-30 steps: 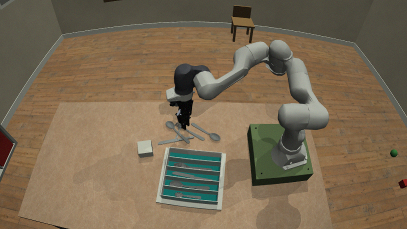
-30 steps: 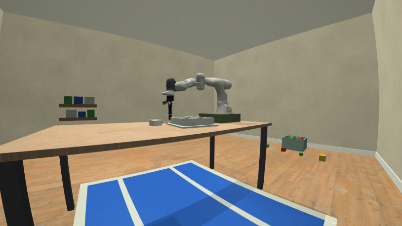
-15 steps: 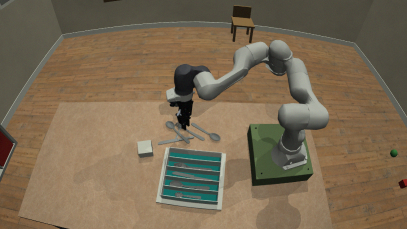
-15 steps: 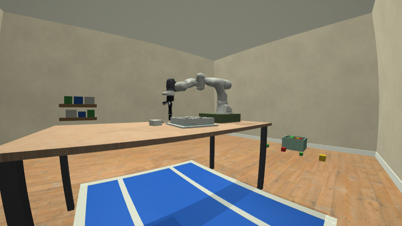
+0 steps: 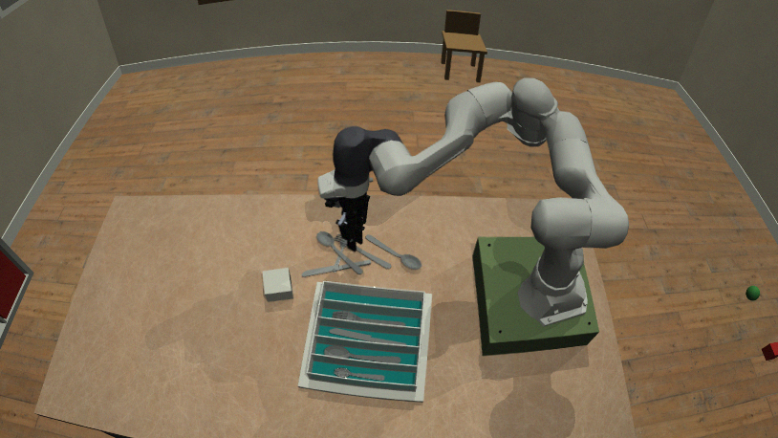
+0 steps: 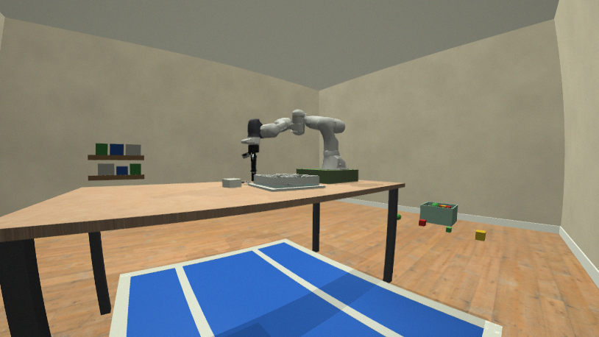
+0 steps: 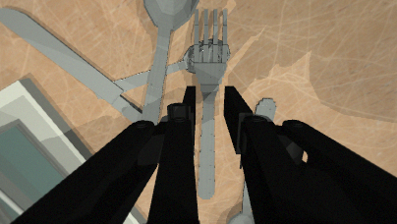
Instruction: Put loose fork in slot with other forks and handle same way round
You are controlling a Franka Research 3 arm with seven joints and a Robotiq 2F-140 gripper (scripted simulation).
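Now: the knife 6 cm behind my hand, 32 cm to the left of it and 3 cm below it. Round my hand: small white box (22 cm ahead, 15 cm to the left, 2 cm below).
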